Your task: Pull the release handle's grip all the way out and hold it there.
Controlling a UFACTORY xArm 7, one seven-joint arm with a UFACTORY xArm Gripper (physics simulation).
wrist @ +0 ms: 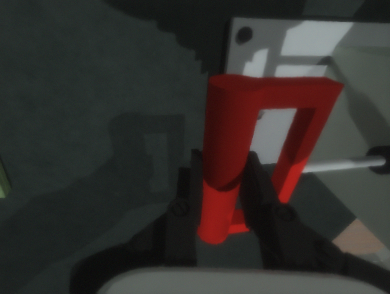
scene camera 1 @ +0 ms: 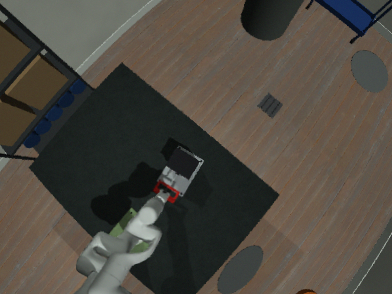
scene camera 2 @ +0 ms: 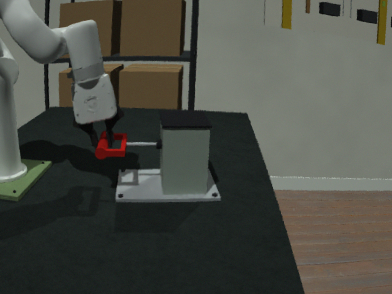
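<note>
The red release handle's grip (scene camera 1: 173, 198) (scene camera 2: 101, 150) (wrist: 227, 130) is a rectangular loop with a thick round bar on its outer side. A thin metal rod (scene camera 2: 142, 144) (wrist: 345, 164) runs level from the loop to a dark collar on the grey-green housing (scene camera 2: 185, 160), leaving a stretch of bare rod between them. The housing has a black top and stands on a light base plate (scene camera 2: 137, 194) (wrist: 240, 55). My gripper (scene camera 2: 101, 142) (wrist: 220, 166) is shut on the grip's round bar, one finger on each side, the inner finger passing through the loop. In scene camera 1 the arm partly hides the grip.
The unit stands on a dark table (scene camera 1: 125, 110) (scene camera 2: 225, 250). The arm's green mounting plate (scene camera 1: 125, 222) (scene camera 2: 30, 182) lies on the side away from the housing. A shelf rack (scene camera 2: 194, 75) with cardboard boxes stands behind the table.
</note>
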